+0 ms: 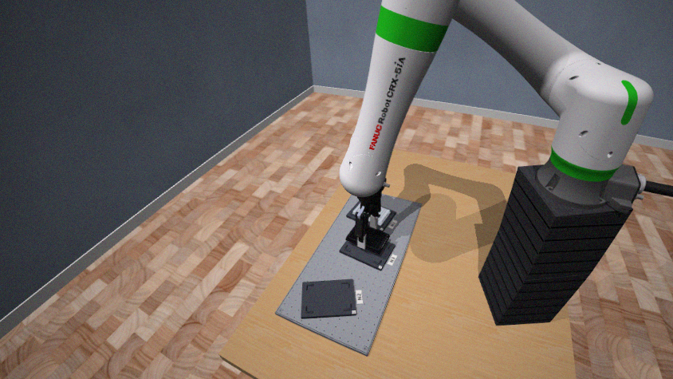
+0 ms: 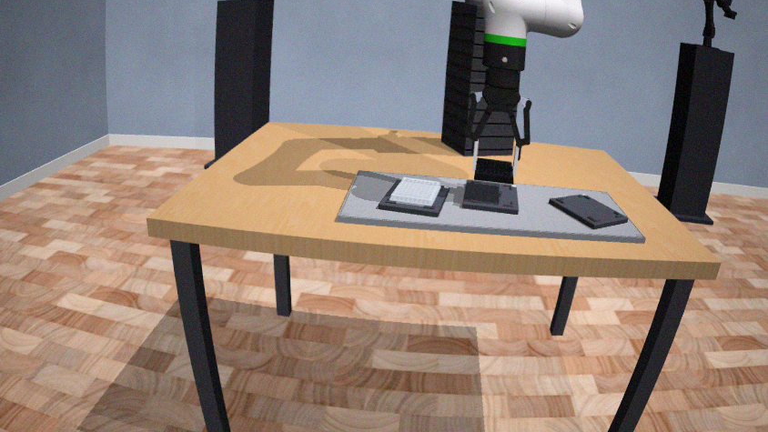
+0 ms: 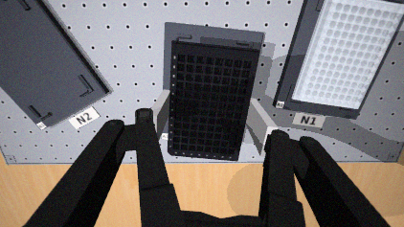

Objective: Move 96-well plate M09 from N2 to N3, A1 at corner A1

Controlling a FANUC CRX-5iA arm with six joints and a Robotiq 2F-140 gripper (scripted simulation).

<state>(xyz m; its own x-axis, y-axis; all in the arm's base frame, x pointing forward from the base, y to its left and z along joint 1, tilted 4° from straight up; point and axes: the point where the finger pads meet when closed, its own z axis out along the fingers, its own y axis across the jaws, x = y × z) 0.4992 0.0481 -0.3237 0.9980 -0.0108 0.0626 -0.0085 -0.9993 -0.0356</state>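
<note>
The black 96-well plate M09 lies 20 mm below my hand. From my hand the other things lie so: landing nest N3: 80 mm below; then white plate M06: 60 mm ahead, 160 mm to the right, 70 mm below; then N3 label: 100 mm behind, 90 mm below.
</note>
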